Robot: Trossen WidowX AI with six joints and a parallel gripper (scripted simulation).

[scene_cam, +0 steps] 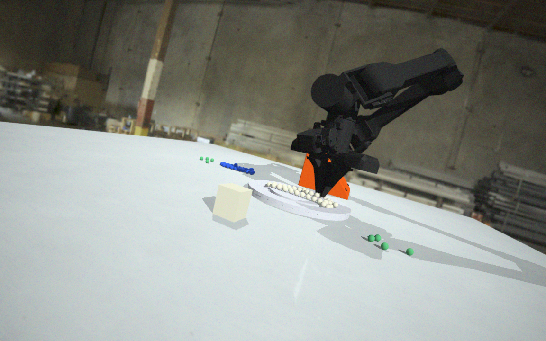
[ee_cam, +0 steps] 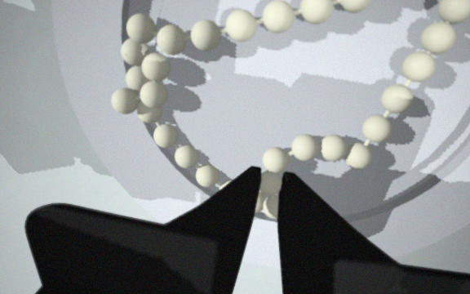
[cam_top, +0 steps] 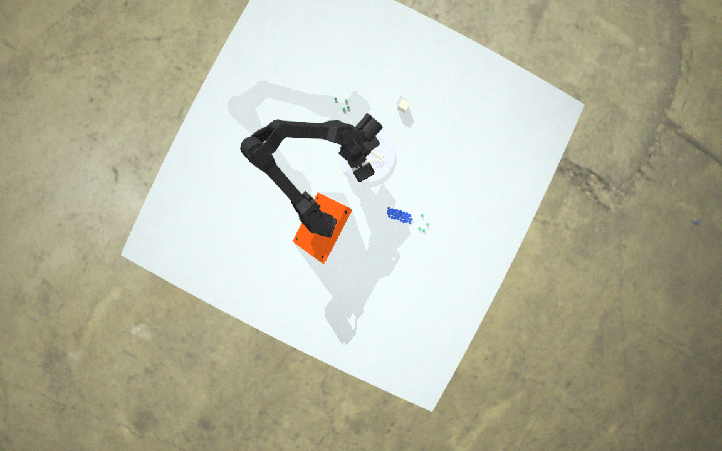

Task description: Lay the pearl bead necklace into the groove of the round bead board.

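The round bead board is 3 cm ahead of my gripper tip, 4 cm to the right of it and 1 cm below it. Also, from my gripper tip: cream cube 23 cm ahead, 10 cm to the right.
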